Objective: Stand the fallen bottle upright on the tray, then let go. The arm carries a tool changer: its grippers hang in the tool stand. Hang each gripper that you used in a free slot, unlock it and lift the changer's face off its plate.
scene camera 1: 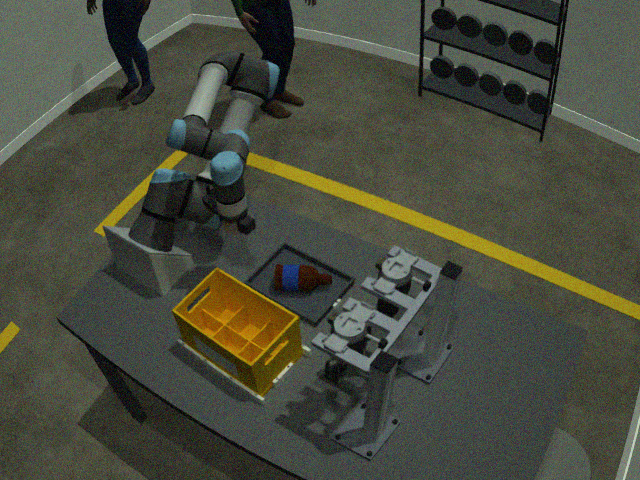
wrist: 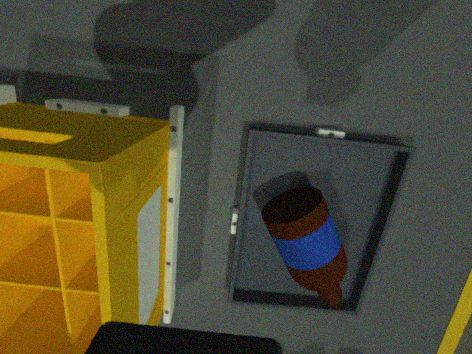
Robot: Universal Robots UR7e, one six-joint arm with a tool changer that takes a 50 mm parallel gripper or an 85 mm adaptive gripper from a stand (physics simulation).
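Pixels of known places: arm's base, origin of the base link: (scene camera 1: 149, 242).
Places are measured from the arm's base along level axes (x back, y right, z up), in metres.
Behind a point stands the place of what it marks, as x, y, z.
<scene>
A brown bottle with a blue label (scene camera 1: 291, 277) @(-0.433, -0.102, -0.048) (wrist: 307, 245) @(-0.413, -0.116, -0.041) lies on its side on the dark tray (scene camera 1: 309, 306) @(-0.498, -0.076, -0.114) (wrist: 285, 152) @(-0.330, -0.105, -0.114). In scene camera 1 its neck points right, towards the tool stand; in the wrist view its neck points down, near a tray corner. The arm's bare tool changer (scene camera 1: 246, 223) @(-0.373, -0.018, 0.210) carries no gripper and is up and to the left of the tray; its black edge (wrist: 185, 341) shows at the bottom of the wrist view. The tool stand (scene camera 1: 385, 361) @(-0.831, 0.239, 0.256) holds two round tool plates (scene camera 1: 397, 267) @(-0.755, -0.019, 0.228) (scene camera 1: 349, 325) @(-0.723, 0.167, 0.228). The grippers beneath them are largely hidden, and their fingers cannot be made out.
A yellow divided crate (scene camera 1: 281, 361) @(-0.537, 0.159, -0.050) (wrist: 120, 240) @(-0.347, 0.037, 0.035) stands beside the tray, bordered by white strips (scene camera 1: 222, 370) @(-0.397, 0.238, -0.088) (wrist: 171, 200) @(-0.374, 0.035, -0.090). The stand's raised slots and posts are beyond the tray. Two people (scene camera 1: 124, 31) (scene camera 1: 279, 46) stand behind the arm; a shelf rack (scene camera 1: 421, 51) is at the back.
</scene>
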